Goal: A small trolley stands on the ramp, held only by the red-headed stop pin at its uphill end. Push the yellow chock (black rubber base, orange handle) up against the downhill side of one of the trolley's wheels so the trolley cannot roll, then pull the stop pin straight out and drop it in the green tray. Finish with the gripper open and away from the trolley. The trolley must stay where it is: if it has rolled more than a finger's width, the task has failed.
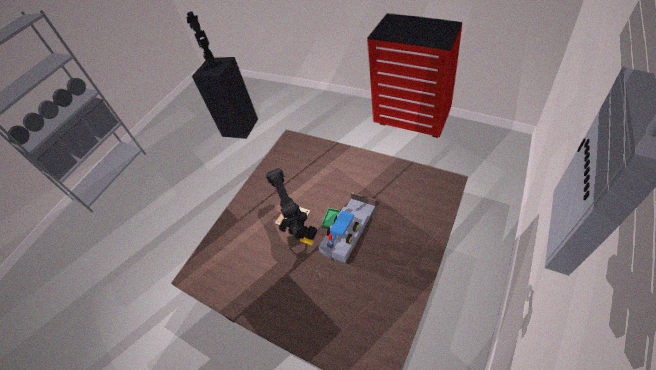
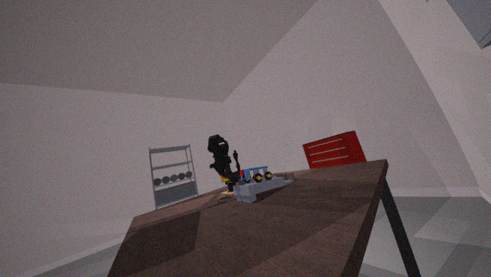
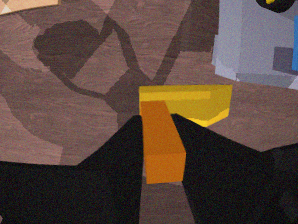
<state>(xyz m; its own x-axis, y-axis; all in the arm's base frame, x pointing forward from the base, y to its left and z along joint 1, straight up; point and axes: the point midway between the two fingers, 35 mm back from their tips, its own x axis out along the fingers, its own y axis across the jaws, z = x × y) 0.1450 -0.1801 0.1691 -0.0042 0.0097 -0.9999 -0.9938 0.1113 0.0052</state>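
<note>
Now: the yellow chock 2 cm ahead of my gripper tip and 1 cm below it. From my gripper tip the other things lie so: grey ramp 18 cm ahead, 12 cm to the left, 10 cm below; stop pin 14 cm ahead, 2 cm to the left, 2 cm below; blue trolley 18 cm ahead, 12 cm to the left, 4 cm below.
</note>
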